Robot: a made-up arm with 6 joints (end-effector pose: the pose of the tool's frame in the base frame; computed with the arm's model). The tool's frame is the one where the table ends.
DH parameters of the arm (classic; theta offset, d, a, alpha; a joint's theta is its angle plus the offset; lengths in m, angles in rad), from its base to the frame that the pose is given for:
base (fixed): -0.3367 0 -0.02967 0
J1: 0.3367 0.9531 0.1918 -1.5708
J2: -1.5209 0 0.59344 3.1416
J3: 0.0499 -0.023 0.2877 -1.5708
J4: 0 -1.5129 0.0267 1.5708
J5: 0 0.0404 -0.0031 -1.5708
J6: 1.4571 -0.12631 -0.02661 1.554
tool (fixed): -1.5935 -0.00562 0 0
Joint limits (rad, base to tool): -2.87..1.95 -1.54..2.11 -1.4..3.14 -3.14..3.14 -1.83..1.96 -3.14..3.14
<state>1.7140 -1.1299 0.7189 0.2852 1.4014 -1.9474</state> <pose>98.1 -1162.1 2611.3 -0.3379 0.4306 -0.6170 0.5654</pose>
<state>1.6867 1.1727 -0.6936 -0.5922 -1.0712 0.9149</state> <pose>-96.5 472.6 -414.4 0.5538 -0.7629 -0.3282 0.0598</pose>
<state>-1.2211 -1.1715 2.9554 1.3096 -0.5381 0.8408</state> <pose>-376.2 901.1 -334.0 -0.0520 0.7210 0.5499 0.4184</pose>
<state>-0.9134 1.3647 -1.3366 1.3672 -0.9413 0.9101</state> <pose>-392.9 389.6 61.2 -0.0438 0.5820 0.8110 0.0414</pose>
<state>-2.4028 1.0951 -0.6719 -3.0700 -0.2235 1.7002</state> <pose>-478.3 -490.9 -462.9 -0.6566 0.2592 0.6602 0.2565</pose>
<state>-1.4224 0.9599 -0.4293 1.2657 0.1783 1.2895</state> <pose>241.2 -1309.7 -272.9 -0.4490 0.5710 0.2440 0.6425</pose>
